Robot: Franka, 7 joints.
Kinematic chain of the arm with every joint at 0, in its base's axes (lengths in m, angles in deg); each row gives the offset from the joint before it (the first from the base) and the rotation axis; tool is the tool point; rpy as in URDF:
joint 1: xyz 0 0 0.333 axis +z
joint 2: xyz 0 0 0 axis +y
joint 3: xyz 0 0 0.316 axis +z
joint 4: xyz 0.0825 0 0 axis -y
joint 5: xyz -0.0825 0 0.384 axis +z
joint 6: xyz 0 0 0 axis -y
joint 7: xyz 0.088 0 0 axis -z
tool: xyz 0 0 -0.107 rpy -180 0 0
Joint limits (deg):
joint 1: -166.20..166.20
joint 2: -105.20..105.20
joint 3: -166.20..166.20
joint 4: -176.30..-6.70
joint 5: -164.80..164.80
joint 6: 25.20..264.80
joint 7: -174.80..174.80
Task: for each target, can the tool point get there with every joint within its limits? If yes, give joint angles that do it. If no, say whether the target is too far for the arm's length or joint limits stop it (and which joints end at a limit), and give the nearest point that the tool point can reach.
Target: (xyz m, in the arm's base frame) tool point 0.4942 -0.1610 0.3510
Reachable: yes | joints -65.79 16.71 38.58 -117.56 55.17 83.68 -127.91
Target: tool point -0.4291 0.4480 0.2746
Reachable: yes | joints 117.74 50.03 13.03 -69.04 30.52 51.06 19.85
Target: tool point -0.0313 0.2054 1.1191
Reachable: yes | joints 27.71 -22.15 18.94 -58.14 -42.16 188.60 -148.57
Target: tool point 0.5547 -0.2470 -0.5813
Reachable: no: too far | nearest point 0.4508 -0.2008 -0.3174 | short by 0.287 m
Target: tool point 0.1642 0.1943 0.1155
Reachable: yes | joints -97.47 -42.08 136.67 -145.08 -127.08 220.79 72.61
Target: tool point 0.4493 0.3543 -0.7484
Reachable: no: too far | nearest point 0.3476 0.2741 -0.3363 | short by 0.432 m
